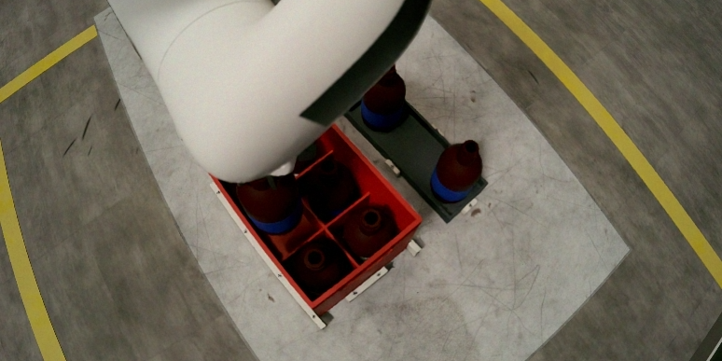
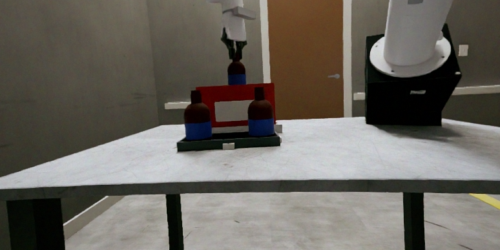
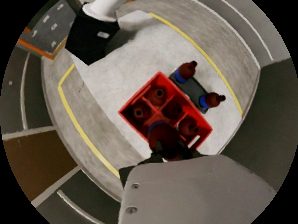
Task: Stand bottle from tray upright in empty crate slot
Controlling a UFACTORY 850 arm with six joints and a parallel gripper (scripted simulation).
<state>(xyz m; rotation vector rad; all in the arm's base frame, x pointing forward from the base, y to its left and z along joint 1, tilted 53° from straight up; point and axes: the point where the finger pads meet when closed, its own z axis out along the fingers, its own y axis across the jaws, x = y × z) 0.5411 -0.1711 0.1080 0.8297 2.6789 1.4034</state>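
Right now my hand is 22 cm above the crate, 4 cm to the right of it and 1 cm past it. Also, from my hand: dark grey tray (29 cm below, 26 cm to the left, 6 cm behind).
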